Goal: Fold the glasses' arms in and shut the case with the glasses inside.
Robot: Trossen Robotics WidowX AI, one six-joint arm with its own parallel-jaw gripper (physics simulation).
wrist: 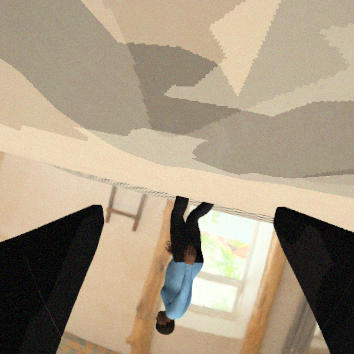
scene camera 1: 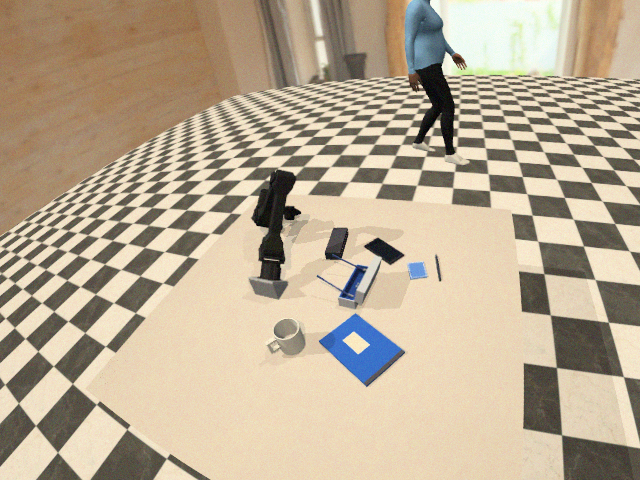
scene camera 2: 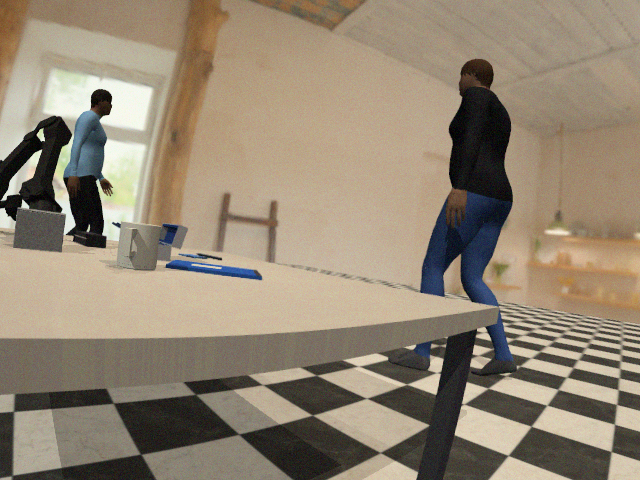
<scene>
A mug shows in scene camera 1 and in scene camera 2; in the wrist view it is out of frame. A blue notebook shows in scene camera 1 and in scene camera 2; in the wrist view it is out of frame. One and the same spot on the blue notebook: [scene camera 1: 363,350] is [scene camera 2: 221,268]. The same spot on the mug: [scene camera 2: 138,244] is [scene camera 1: 280,345].
</scene>
